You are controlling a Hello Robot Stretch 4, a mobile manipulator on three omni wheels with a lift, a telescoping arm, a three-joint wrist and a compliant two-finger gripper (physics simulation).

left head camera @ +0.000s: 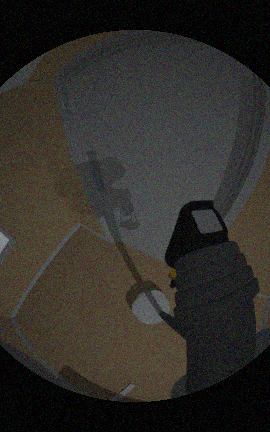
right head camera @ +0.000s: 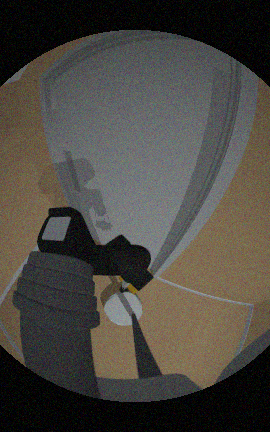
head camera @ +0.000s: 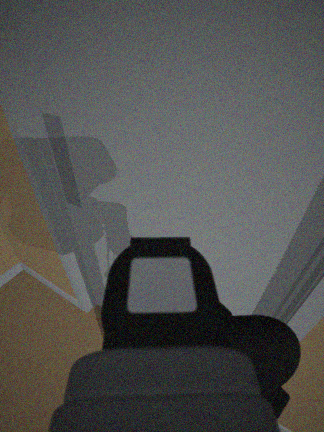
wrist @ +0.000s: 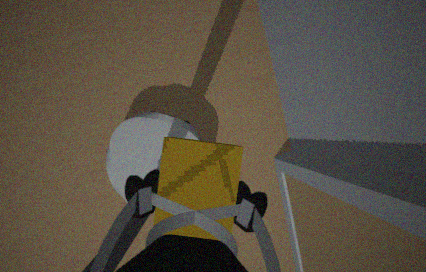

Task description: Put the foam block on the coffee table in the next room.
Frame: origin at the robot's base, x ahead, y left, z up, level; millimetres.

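Seen in the pictures: gripper, fingertip midpoint: [wrist: 196, 191]; robot's base, origin of the base link: [left head camera: 149, 305] [right head camera: 123, 307] [wrist: 160, 158].
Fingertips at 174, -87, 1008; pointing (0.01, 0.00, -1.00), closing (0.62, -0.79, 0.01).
Pixels of each thing's top centre, then the offset from my fingertips to it, as dx, dy, dz. "pt": a spot on its surface instead.
- yellow box shape, middle of its top: [wrist: 196, 201] [right head camera: 131, 280] +2, +1, +48
- block, surface spot: [right head camera: 132, 289] pt -35, -2, +48
The foam block, a yellow box shape [wrist: 200, 167], stands between the two fingertips in the wrist view, with thin shadows across its face. Small yellow parts of the block [left head camera: 172, 273] [right head camera: 132, 289] show beside the dark wrist in the left and right head camera views. My gripper [wrist: 196, 191] is shut on the block, one dark fingertip pad at each side, and holds it above the floor. In the head camera view, the arm and wrist hide block and fingers. The coffee table does not show in these views.
A large grey door-like panel [head camera: 200, 150] [left head camera: 175, 125] [right head camera: 135, 125] [wrist: 350, 65] stands ahead, with my shadow on its left part. Tan walls flank it, with pale skirting [head camera: 55, 286] [wrist: 291, 225] along the floor. A white round disc [left head camera: 142, 312] [right head camera: 117, 311] [wrist: 131, 150] lies below the gripper.
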